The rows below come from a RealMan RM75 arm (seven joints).
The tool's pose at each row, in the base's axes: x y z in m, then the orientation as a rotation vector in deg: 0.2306, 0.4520, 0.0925, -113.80, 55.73, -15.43; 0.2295, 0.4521, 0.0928, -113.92, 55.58, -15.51; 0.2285, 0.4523, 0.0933, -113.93, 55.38, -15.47; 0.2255, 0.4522, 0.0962, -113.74, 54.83, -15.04; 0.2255, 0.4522, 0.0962, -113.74, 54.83, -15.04; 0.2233, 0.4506, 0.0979, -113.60, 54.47, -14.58; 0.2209, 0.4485, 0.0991, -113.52, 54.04, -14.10; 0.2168, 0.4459, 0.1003, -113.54, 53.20, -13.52; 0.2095, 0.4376, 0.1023, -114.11, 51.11, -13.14; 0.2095, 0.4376, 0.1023, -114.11, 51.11, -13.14; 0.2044, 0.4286, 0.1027, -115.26, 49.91, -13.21; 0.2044, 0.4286, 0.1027, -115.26, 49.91, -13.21
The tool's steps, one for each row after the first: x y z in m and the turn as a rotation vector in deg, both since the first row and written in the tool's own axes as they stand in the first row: -0.0009, 0.0003, -0.0007, -0.03, 0.00, -0.17; -0.0018, 0.0004, -0.0014, 0.02, -0.12, -0.28; -0.0042, -0.0003, -0.0047, 0.26, -0.70, -0.39; -0.0042, -0.0003, -0.0047, 0.26, -0.70, -0.39; -0.0048, 0.0000, -0.0078, 0.39, -1.21, -0.38; -0.0051, 0.0010, -0.0111, 0.48, -1.76, -0.44; -0.0062, 0.0030, -0.0155, 0.59, -2.55, -0.76; -0.0054, 0.0078, -0.0257, 0.67, -3.71, -2.13; -0.0054, 0.0078, -0.0257, 0.67, -3.71, -2.13; -0.0024, 0.0130, -0.0341, 0.06, -4.03, -3.34; -0.0024, 0.0130, -0.0341, 0.06, -4.03, -3.34
